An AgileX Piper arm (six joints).
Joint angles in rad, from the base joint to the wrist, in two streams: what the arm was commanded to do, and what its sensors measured. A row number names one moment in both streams.
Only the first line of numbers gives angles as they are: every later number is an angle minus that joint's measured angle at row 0.
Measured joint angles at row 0: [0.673, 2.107, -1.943, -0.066, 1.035, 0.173]
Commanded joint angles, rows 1 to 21: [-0.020, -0.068, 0.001, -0.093, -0.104, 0.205]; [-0.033, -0.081, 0.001, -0.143, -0.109, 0.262]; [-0.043, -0.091, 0.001, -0.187, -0.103, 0.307]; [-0.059, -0.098, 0.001, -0.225, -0.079, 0.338]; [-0.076, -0.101, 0.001, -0.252, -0.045, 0.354]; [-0.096, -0.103, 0.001, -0.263, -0.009, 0.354]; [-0.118, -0.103, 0.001, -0.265, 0.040, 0.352]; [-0.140, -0.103, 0.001, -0.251, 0.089, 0.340]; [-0.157, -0.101, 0.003, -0.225, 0.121, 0.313]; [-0.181, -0.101, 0.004, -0.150, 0.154, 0.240]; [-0.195, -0.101, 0.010, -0.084, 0.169, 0.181]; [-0.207, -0.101, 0.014, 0.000, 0.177, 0.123]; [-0.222, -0.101, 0.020, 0.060, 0.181, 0.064]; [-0.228, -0.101, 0.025, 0.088, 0.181, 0.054]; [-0.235, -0.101, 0.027, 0.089, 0.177, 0.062]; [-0.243, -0.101, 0.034, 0.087, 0.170, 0.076]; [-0.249, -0.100, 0.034, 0.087, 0.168, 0.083]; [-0.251, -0.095, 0.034, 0.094, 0.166, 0.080]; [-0.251, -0.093, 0.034, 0.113, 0.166, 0.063]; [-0.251, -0.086, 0.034, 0.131, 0.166, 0.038]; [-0.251, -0.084, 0.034, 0.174, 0.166, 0.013]
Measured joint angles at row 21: [-0.242, -0.098, 0.030, 0.092, 0.174, 0.085]
